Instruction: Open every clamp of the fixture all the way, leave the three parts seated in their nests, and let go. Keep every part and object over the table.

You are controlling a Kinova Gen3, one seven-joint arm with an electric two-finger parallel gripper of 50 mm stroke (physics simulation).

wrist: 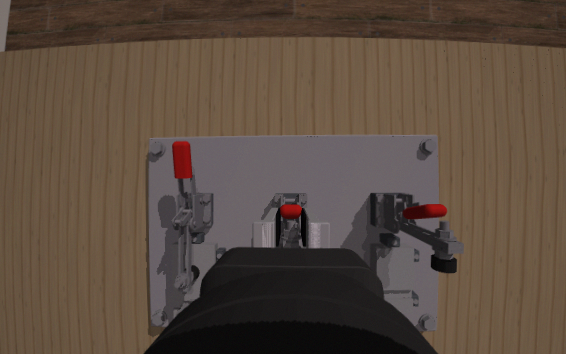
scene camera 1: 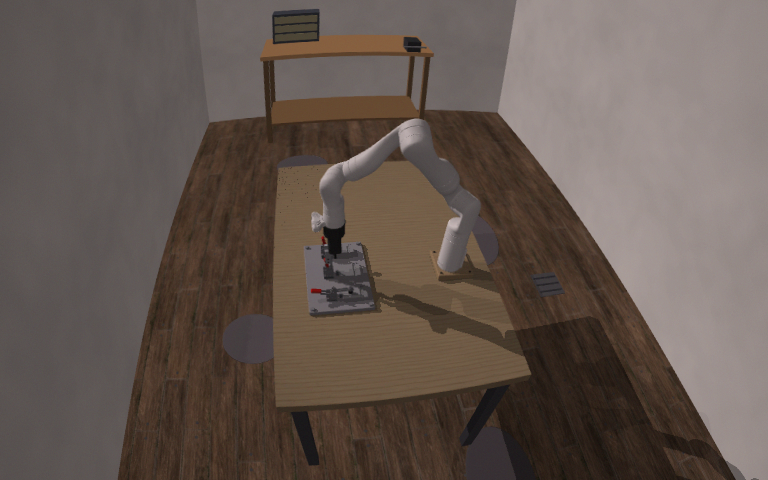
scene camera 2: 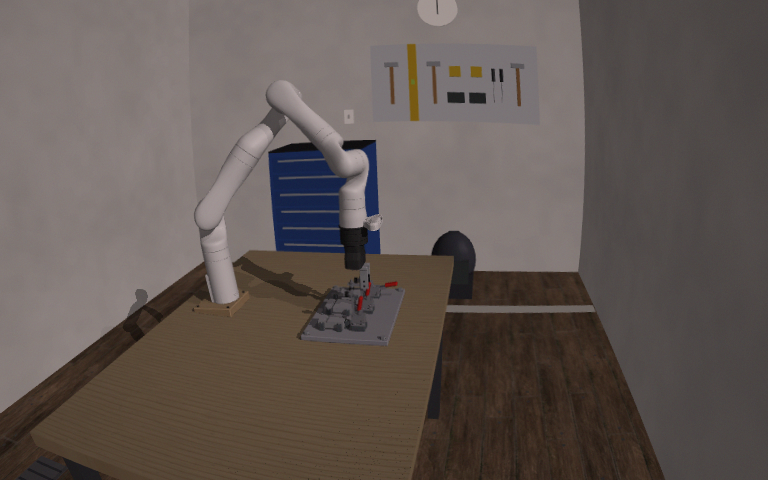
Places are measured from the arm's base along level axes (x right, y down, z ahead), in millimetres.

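Where they show: gripper, fingertip midpoint: (wrist: 290, 221) (scene camera 1: 327, 260) (scene camera 2: 365, 286); arm's base, link origin: (scene camera 1: 448, 263) (scene camera 2: 226, 298).
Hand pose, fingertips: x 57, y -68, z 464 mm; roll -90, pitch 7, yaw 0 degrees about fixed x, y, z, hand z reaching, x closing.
Note:
Things, the pixels of their top centre, and the offset from my fingertips. Level surfaces: height alone.
- grey fixture plate, top centre: (wrist: 290, 235) (scene camera 2: 356, 310) (scene camera 1: 336, 274) dx -3, dy +77, dz -30 mm
- middle clamp's red handle, top centre: (wrist: 290, 211) (scene camera 2: 368, 282) dx +1, dy -13, dz +9 mm
- left clamp's handle, top centre: (wrist: 176, 178) (scene camera 2: 385, 280) (scene camera 1: 321, 288) dx -105, dy +25, dz +47 mm
- right clamp's handle, top centre: (wrist: 438, 211) (scene camera 2: 360, 296) dx +111, dy -18, dz -2 mm
- wooden table, surface height: dy +92 mm
The grey fixture plate (scene camera 1: 313, 272) (scene camera 2: 387, 318) (wrist: 335, 165) carries three red-handled clamps. My gripper (scene camera 2: 365, 280) (wrist: 290, 221) points down and is shut on the middle clamp's red handle (scene camera 2: 368, 290) (wrist: 291, 211), which stands up between the fingers. The left clamp's handle (scene camera 1: 316, 290) (scene camera 2: 391, 284) (wrist: 182, 160) in the wrist view lies outward, its arm low over a grey part (wrist: 205, 256). The right clamp's handle (scene camera 2: 360, 303) (wrist: 425, 211) stands up, and its black pad (wrist: 444, 264) is raised to the side of its grey part (wrist: 397, 272). The gripper body hides the middle part.
The fixture lies near one long edge of the wooden table (scene camera 1: 396, 350) (scene camera 2: 226, 373) (wrist: 300, 85). Bolts (wrist: 427, 146) stand at its plate's corners. The arm's base (scene camera 1: 453, 274) (scene camera 2: 226, 305) is across the table. The raised right clamp arm (wrist: 425, 237) reaches out beside the gripper.

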